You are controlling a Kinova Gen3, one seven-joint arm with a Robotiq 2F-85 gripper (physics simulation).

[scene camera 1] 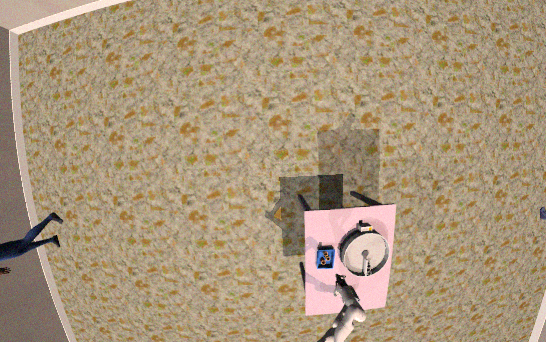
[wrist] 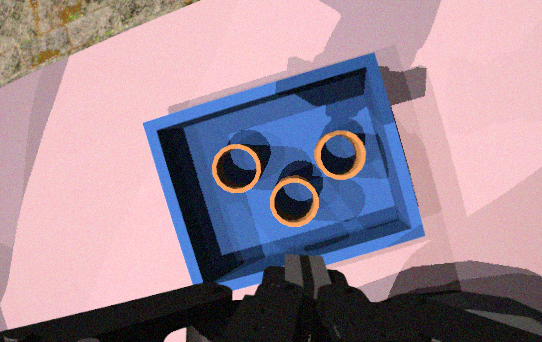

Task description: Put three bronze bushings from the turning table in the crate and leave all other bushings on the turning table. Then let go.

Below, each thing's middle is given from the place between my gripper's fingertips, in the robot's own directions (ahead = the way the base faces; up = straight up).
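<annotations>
Blue crate [wrist: 228, 238]: 2 cm left of my hand, 21 cm below it.
</annotations>
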